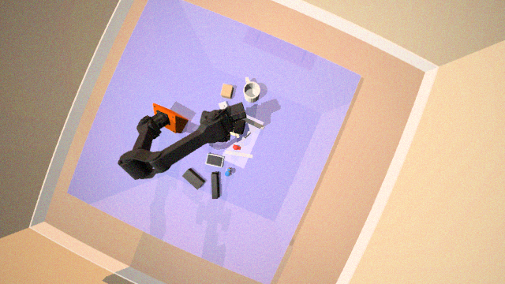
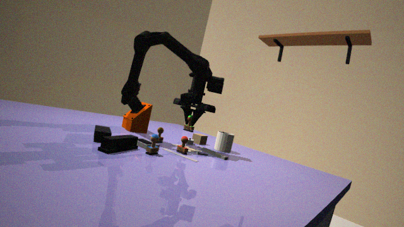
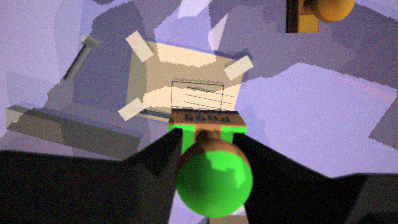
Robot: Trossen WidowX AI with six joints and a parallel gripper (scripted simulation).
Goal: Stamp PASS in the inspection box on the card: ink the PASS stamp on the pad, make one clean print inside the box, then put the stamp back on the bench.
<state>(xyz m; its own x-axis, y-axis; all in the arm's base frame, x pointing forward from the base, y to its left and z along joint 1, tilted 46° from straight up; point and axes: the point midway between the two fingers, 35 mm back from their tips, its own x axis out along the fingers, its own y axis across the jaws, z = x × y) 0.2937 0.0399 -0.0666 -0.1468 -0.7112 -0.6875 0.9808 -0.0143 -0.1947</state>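
Now: gripper tip 10 mm short of the card and 100 mm above it. Also, from my gripper tip: bolt: 100 mm ahead, 10 mm to the right, 90 mm below; then green stamp: right at my gripper tip; then orange-knobbed stamp: 60 mm behind, 90 mm to the right, 80 mm below.
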